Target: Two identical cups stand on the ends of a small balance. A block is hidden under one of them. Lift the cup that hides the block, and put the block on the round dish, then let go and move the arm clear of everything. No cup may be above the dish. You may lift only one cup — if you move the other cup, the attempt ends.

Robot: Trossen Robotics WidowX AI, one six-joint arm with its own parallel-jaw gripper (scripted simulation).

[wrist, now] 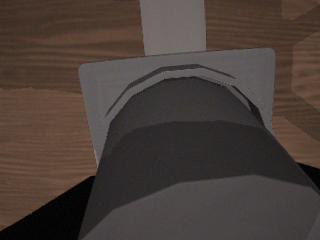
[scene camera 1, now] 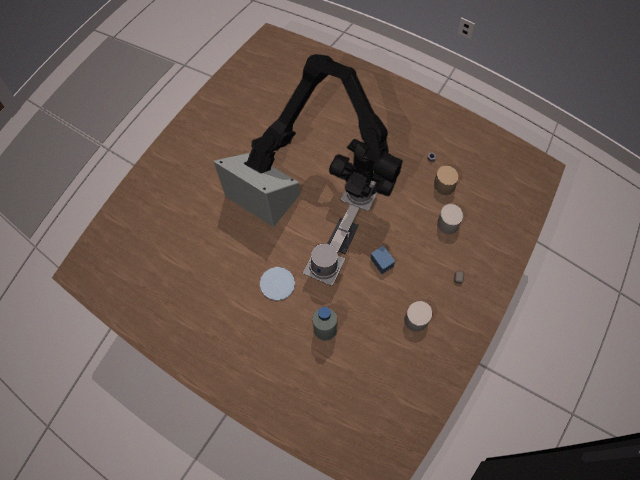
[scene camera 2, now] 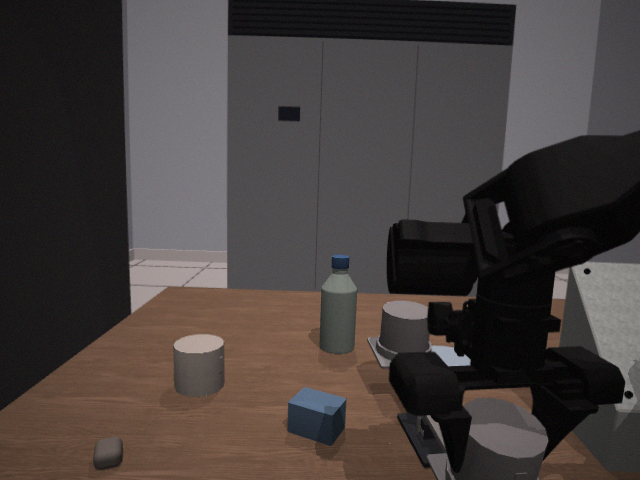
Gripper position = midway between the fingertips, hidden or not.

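Note:
A cup (wrist: 186, 151) is visible to me, and I also see a cup (scene camera 2: 404, 328). Then there is my gripper (scene camera 1: 361, 188), and I can see the gripper (wrist: 187, 177) too.

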